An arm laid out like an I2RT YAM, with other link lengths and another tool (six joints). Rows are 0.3 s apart.
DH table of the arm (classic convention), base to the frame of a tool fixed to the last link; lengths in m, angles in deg. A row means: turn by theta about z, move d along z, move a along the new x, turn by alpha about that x. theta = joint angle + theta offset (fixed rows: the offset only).
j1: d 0.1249; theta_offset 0; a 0.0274; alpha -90
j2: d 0; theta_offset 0; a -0.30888; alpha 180
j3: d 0; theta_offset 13.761; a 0.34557; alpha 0
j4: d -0.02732; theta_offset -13.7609; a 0.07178; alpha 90
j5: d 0.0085; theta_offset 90; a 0; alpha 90
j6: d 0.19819; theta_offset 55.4; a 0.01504; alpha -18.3
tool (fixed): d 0.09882; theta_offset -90; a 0; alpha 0
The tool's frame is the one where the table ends.
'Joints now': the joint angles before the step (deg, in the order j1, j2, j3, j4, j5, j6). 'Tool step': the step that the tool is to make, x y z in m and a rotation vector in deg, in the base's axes. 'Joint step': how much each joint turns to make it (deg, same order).
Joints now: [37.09, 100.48, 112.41, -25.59, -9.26, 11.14]
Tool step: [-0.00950, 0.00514, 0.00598, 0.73, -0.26, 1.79]
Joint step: [0.09, -0.55, -0.35, 0.45, -1.75, 0.02]
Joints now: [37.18, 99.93, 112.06, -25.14, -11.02, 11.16]
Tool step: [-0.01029, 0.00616, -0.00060, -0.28, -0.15, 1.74]
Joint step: [0.44, -0.30, -0.30, -0.18, -1.20, -0.61]
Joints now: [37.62, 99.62, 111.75, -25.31, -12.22, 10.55]
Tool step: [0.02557, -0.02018, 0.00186, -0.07, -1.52, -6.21]
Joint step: [-0.07, -0.74, -1.58, 2.07, 6.20, 0.38]
